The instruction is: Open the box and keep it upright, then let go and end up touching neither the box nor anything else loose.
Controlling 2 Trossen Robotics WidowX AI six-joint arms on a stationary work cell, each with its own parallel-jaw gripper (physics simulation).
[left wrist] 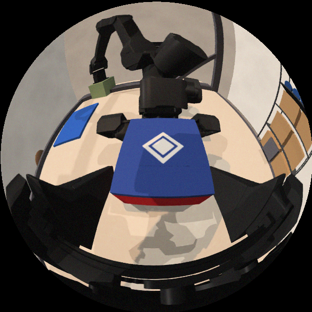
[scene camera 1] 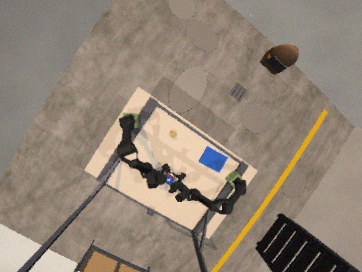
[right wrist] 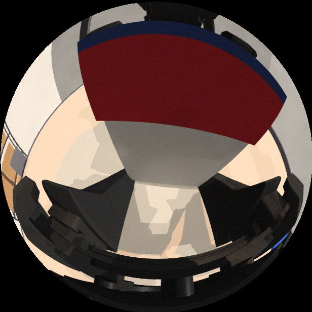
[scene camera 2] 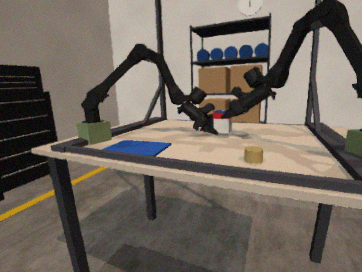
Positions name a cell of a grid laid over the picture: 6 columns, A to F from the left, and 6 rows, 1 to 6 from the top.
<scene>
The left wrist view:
my left gripper: D4
flat blue mat: B3
box: D4
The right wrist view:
my right gripper: D4
box: D2
white box: D3
</scene>
